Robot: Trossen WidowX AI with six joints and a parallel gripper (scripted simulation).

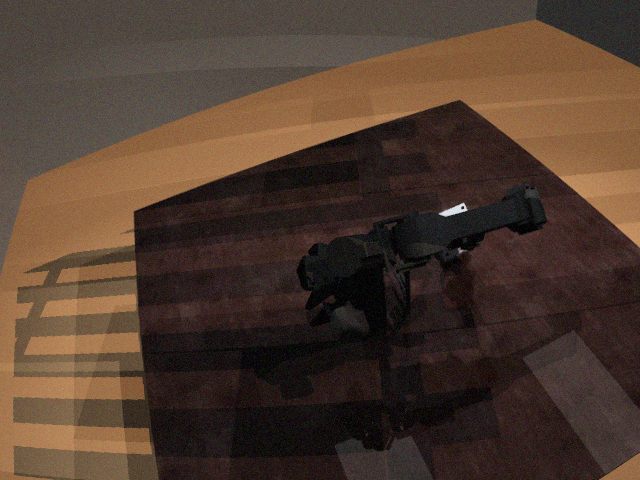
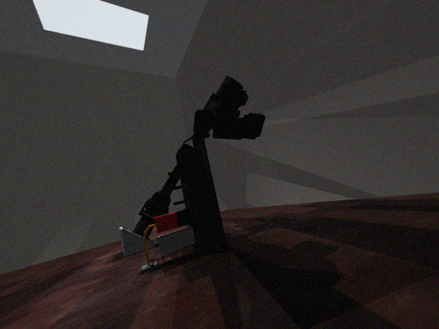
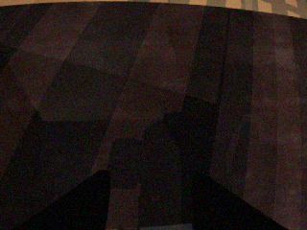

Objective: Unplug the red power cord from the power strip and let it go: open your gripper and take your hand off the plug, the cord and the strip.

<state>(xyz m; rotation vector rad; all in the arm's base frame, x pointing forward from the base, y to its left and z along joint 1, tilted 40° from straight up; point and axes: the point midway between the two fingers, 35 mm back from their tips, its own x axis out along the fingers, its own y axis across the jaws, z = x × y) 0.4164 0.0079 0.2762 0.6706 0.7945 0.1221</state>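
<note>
My gripper tip is now 160 mm past the red plug, 140 mm to the left of it and 130 mm above it. Round my gripper tip: black stand 140 mm behind, 80 mm below, 40 mm to the right.
</note>
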